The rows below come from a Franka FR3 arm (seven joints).
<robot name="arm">
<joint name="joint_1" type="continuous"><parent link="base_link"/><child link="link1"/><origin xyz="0 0 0.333"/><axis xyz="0 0 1"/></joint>
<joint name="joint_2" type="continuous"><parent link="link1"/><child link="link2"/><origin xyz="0 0 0" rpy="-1.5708 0 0"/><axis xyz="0 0 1"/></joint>
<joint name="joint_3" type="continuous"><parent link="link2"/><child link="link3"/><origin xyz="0 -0.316 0" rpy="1.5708 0 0"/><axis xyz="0 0 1"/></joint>
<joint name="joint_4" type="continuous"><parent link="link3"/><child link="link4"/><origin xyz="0.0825 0 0" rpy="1.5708 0 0"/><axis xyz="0 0 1"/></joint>
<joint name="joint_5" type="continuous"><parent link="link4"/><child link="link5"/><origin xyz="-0.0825 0.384 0" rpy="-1.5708 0 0"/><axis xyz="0 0 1"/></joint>
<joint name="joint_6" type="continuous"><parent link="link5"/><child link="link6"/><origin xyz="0 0 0" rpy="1.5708 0 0"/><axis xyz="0 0 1"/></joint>
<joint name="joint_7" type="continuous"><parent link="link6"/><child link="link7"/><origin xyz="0.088 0 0" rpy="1.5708 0 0"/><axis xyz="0 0 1"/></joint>
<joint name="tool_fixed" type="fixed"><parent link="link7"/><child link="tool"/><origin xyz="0 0 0.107"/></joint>
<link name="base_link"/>
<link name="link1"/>
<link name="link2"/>
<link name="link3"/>
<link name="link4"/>
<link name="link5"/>
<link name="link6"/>
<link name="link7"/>
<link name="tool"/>
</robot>
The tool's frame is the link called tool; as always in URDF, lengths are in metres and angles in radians. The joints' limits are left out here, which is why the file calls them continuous.
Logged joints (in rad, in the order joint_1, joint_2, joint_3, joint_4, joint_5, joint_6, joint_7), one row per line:
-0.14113, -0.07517, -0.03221, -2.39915, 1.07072, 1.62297, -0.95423
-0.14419, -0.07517, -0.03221, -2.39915, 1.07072, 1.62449, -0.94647
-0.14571, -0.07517, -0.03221, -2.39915, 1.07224, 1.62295, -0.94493
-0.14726, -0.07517, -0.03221, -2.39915, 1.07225, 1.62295, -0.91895
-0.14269, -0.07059, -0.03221, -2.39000, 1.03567, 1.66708, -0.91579
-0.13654, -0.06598, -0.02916, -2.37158, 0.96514, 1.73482, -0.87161
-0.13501, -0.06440, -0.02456, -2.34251, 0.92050, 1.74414, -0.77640
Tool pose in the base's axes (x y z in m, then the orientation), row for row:
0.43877, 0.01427, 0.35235, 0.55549, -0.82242, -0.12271, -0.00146
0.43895, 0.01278, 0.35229, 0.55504, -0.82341, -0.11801, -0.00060
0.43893, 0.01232, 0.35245, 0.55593, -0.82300, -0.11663, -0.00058
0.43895, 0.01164, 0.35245, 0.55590, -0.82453, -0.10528, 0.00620
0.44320, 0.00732, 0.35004, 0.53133, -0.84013, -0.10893, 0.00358
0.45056, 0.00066, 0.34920, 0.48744, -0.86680, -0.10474, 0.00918
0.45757, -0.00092, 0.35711, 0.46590, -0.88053, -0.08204, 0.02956
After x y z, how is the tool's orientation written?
As a quaternion, w x y z.
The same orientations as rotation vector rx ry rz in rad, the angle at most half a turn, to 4 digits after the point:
-1.9422, -0.2898, -0.0034
-1.9449, -0.2787, -0.0014
-1.9432, -0.2754, -0.0014
-1.9468, -0.2486, 0.0146
-2.0045, -0.2599, 0.0085
-2.1078, -0.2547, 0.0223
-2.1617, -0.2014, 0.0726

